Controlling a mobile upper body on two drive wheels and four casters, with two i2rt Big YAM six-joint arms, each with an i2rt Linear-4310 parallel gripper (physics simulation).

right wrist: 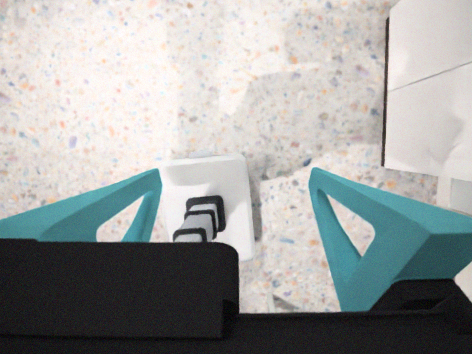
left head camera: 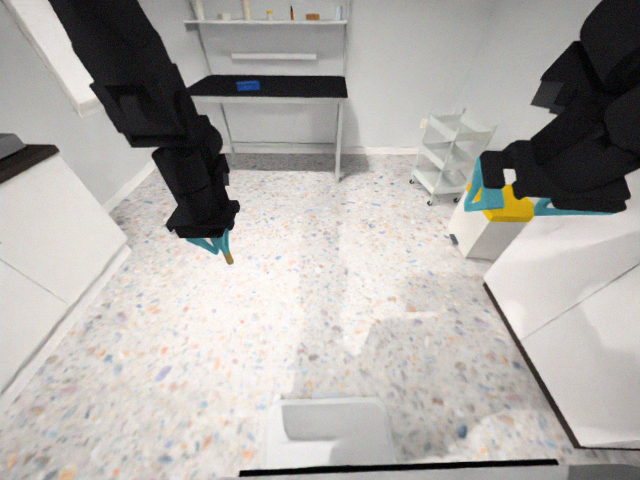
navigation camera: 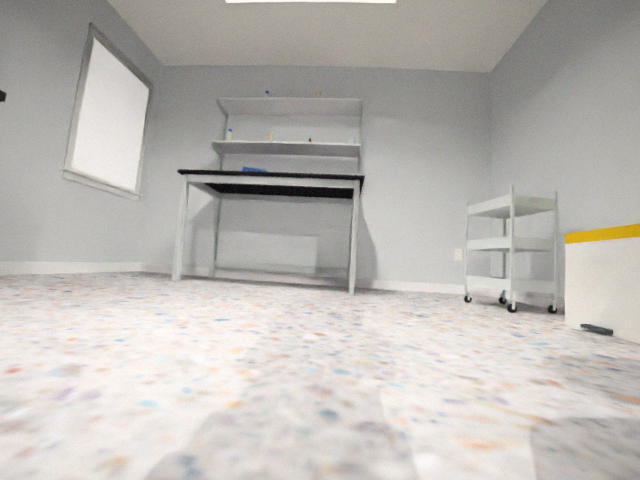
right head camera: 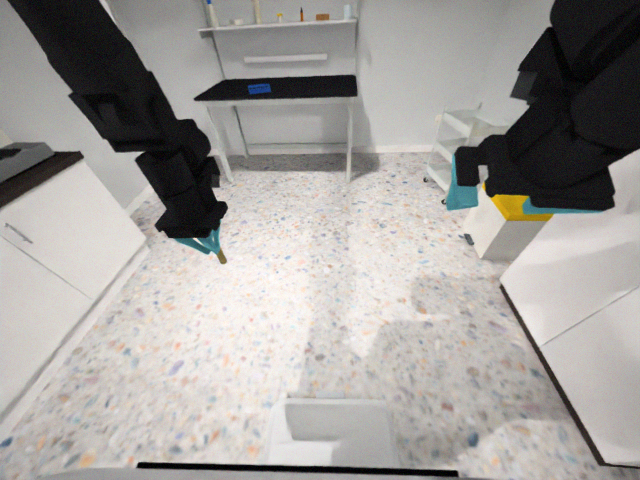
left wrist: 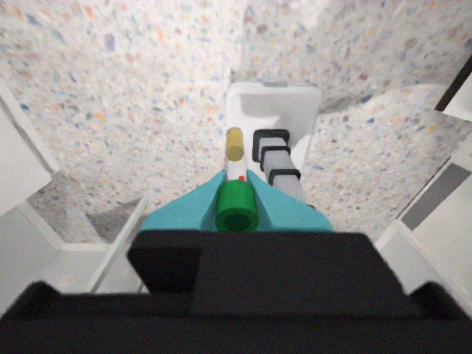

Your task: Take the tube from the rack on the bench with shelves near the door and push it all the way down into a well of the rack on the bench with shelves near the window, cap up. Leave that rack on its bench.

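Frame: origin at the left arm's base, x right, y ahead, z up, level; metres.
Seen in the pictures: left gripper, fingertip midpoint: (left head camera: 222, 252) (right head camera: 213, 252) (left wrist: 236, 176); right gripper, fingertip midpoint: (right wrist: 235, 176) (left head camera: 499, 209) (right head camera: 485, 207).
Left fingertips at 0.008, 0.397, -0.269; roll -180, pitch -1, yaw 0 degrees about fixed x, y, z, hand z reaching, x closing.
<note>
A point is followed by its place in that frame, as x, y, z.
My left gripper (left head camera: 222, 250) {0.008, 0.397, -0.269} (right head camera: 214, 250) {0.008, 0.397, -0.269} (left wrist: 236, 176) {0.008, 0.397, -0.269} is shut on the tube (left head camera: 229, 257) {0.013, 0.407, -0.295} (right head camera: 221, 256) {0.013, 0.406, -0.293} (left wrist: 234, 144) {0.007, 0.420, -0.276}. The tube's green cap is toward the wrist camera and its yellowish end points down, beyond the fingertips. The tube is held above the floor, well away from the far bench. My right gripper (left head camera: 516, 206) (right head camera: 498, 207) {0.454, 0.348, -0.135} (right wrist: 235, 176) {0.454, 0.348, -0.135} is open and empty. A blue rack (left head camera: 248, 85) {-0.405, 2.669, -0.467} (right head camera: 258, 88) {-0.417, 2.666, -0.467} (navigation camera: 254, 169) {-0.397, 2.627, -0.442} stands on the far black-topped bench with shelves (left head camera: 305, 86) {0.123, 2.756, -0.496} (right head camera: 320, 86) {0.170, 2.762, -0.496} (navigation camera: 310, 174) {0.084, 2.484, -0.504}, near the window (navigation camera: 111, 113) {-1.847, 2.750, 0.076}. Its wells are too small to make out.
A white cart (left head camera: 439, 160) {1.360, 2.119, -0.956} (navigation camera: 511, 242) {1.367, 2.026, -0.987} stands right of the bench. A white bin with a yellow lid (left head camera: 509, 211) {1.562, 1.357, -0.960} (right head camera: 516, 206) {1.505, 1.396, -0.960} is nearer, beside a tall white cabinet (left head camera: 578, 330) {1.360, 0.509, -0.960} at the right. A white cabinet with a dark top (left head camera: 51, 222) {-1.329, 1.157, -0.820} (right head camera: 67, 222) {-1.331, 1.124, -0.781} stands at the left.
</note>
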